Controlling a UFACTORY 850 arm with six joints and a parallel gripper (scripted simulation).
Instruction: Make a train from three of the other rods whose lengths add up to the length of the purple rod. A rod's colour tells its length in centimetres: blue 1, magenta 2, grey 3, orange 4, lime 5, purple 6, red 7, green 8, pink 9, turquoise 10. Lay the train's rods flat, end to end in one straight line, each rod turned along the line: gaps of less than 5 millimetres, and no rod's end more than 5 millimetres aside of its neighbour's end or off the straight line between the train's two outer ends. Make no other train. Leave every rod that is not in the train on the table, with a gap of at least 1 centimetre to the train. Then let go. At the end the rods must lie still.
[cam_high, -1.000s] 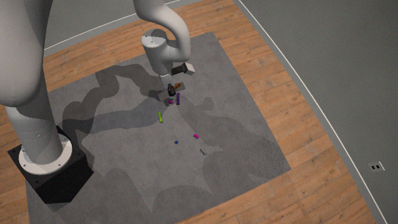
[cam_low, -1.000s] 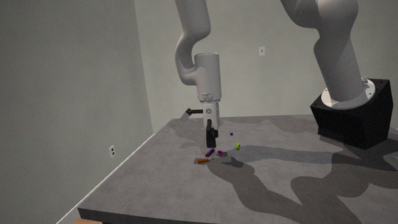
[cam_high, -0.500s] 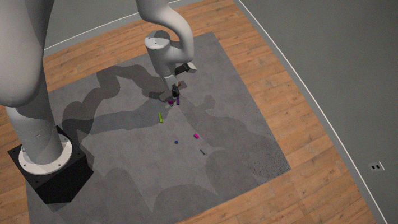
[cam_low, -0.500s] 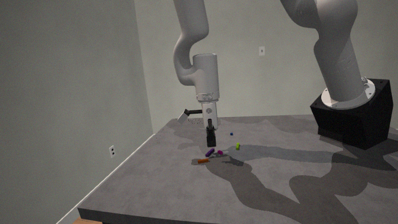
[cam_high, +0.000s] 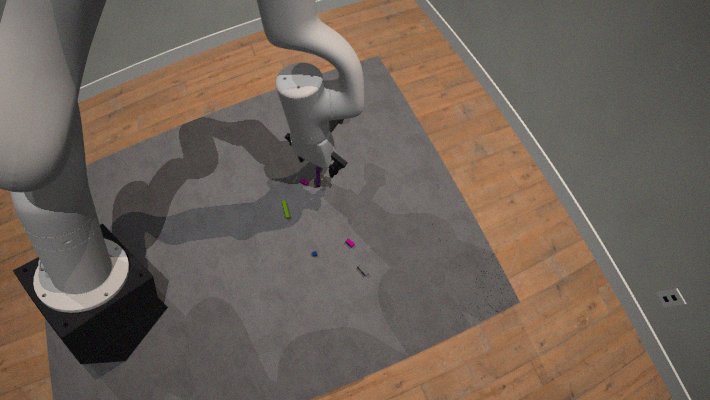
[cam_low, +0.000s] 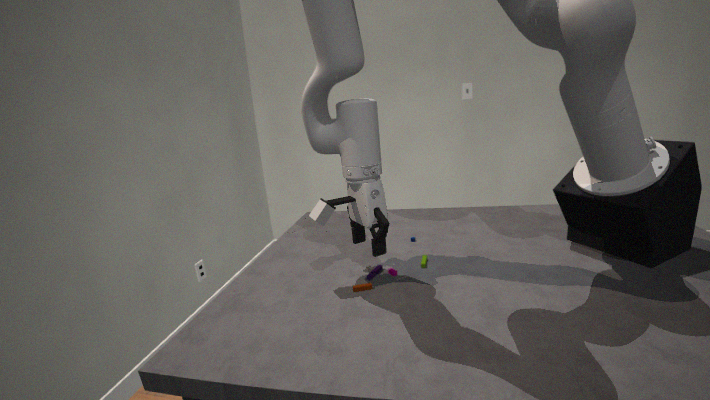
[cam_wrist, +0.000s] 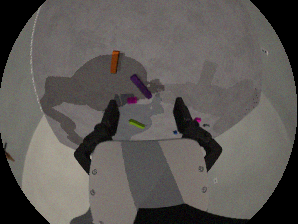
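My gripper is now 21 cm to the left of the blue rod, 7 cm above it and 4 cm past it. From my hand the other things lie so: lime rod (10 cm behind, 8 cm to the right, 7 cm below); then purple rod (7 cm below, 1 cm behind); then orange rod (7 cm to the left, 7 cm below, 1 cm behind).
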